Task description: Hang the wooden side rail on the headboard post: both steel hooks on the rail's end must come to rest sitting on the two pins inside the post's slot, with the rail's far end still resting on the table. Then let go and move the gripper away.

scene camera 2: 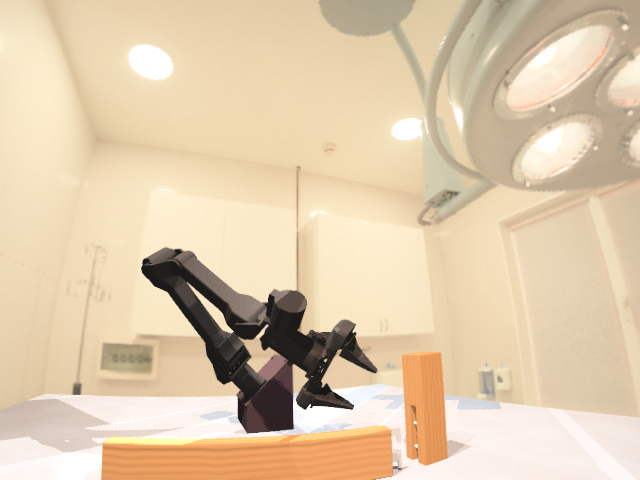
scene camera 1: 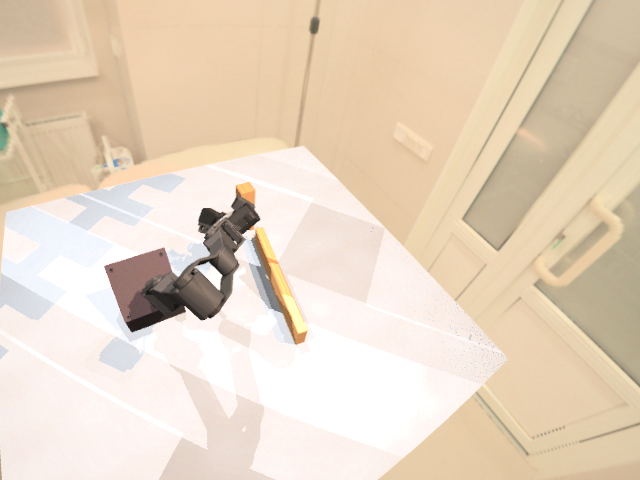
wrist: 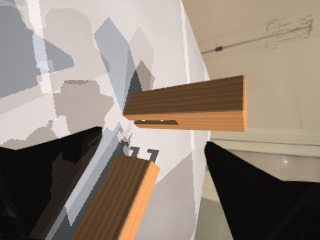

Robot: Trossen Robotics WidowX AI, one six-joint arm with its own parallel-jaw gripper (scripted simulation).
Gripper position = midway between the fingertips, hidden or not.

My gripper [scene camera 2: 364,390] is open and holds nothing. Also in view: a wooden side rail [scene camera 1: 289,309] and a headboard post [scene camera 2: 425,423].
My gripper is seen too in the wrist view [wrist: 155,139]. The headboard post shows as well in the wrist view [wrist: 213,105].
